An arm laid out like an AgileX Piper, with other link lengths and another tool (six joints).
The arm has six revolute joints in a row. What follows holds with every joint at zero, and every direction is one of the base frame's. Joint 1 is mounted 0.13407 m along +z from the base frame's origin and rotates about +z. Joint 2 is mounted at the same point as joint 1 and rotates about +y. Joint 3 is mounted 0.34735 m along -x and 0.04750 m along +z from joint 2 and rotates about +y. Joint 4 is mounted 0.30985 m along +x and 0.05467 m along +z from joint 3 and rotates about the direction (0.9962, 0, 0.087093). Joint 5 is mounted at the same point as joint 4 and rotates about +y. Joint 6 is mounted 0.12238 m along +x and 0.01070 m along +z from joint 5 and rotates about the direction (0.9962, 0, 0.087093). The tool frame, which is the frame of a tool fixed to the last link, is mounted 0.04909 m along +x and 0.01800 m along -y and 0.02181 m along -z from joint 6; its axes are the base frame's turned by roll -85.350, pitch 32.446 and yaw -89.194 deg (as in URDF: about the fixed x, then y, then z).
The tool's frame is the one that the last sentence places.
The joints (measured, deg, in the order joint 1, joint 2, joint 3, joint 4, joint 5, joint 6), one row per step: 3.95, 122.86, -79.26, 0.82, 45.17, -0.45; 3.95, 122.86, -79.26, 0.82, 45.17, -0.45; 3.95, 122.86, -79.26, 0.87, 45.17, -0.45; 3.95, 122.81, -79.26, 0.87, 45.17, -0.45; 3.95, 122.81, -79.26, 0.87, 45.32, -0.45; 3.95, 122.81, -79.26, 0.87, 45.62, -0.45; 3.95, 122.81, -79.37, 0.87, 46.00, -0.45; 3.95, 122.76, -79.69, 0.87, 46.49, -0.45; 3.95, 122.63, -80.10, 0.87, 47.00, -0.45; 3.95, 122.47, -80.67, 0.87, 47.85, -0.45; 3.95, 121.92, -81.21, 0.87, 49.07, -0.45; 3.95, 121.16, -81.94, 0.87, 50.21, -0.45
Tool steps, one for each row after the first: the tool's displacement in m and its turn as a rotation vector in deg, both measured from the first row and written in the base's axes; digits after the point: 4 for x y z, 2 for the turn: 0.0000, 0.0000, 0.0000, 0.00, 0.00, 0.00; 0.0000, 0.0001, 0.0000, 0.04, 0.00, -0.03; 0.0001, 0.0001, 0.0004, 0.04, -0.05, -0.03; -0.0004, 0.0001, 0.0004, 0.03, 0.10, -0.03; -0.0013, 0.0000, 0.0005, 0.02, 0.40, -0.03; -0.0018, 0.0000, 0.0010, 0.00, 0.67, -0.02; -0.0012, 0.0001, 0.0029, 0.00, 0.79, -0.02; -0.0002, 0.0002, 0.0059, 0.00, 0.76, -0.01; 0.0009, 0.0003, 0.0100, 0.00, 0.88, 0.00; 0.0010, 0.0003, 0.0173, 0.00, 1.01, 0.02; 0.0025, 0.0004, 0.0273, 0.04, 0.66, 0.03
